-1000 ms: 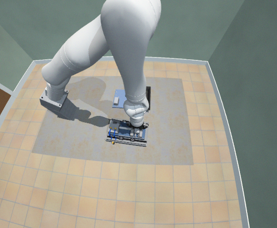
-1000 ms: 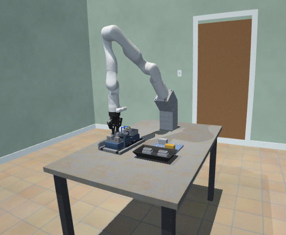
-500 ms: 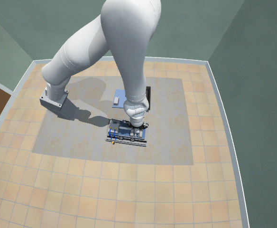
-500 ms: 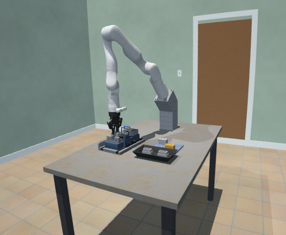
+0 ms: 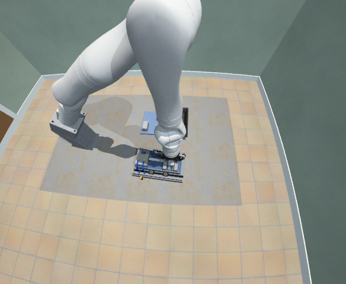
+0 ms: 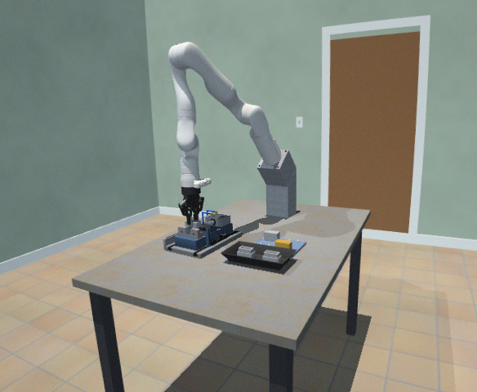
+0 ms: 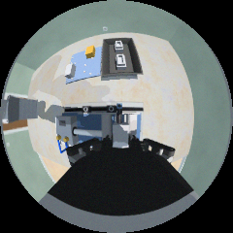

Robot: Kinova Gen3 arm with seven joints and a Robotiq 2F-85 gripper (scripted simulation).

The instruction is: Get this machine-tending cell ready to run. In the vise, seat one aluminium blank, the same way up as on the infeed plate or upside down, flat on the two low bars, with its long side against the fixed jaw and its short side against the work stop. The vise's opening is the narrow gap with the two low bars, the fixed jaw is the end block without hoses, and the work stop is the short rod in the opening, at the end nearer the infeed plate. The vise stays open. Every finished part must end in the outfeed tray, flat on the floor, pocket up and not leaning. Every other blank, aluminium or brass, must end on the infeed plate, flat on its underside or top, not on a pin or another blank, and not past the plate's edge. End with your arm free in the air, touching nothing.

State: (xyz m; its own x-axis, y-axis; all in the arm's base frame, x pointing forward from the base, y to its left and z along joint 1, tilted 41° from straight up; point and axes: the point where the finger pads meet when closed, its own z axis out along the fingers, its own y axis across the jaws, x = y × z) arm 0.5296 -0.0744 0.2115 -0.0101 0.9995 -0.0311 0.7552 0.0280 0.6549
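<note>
Right now my hand is 40 mm above the fixed jaw and 30 mm short of it. From my hand the other things lie so: vise 80 mm below, 70 mm behind; work stop 50 mm to the left, 30 mm below; hose end block 170 mm behind, 40 mm below.
</note>
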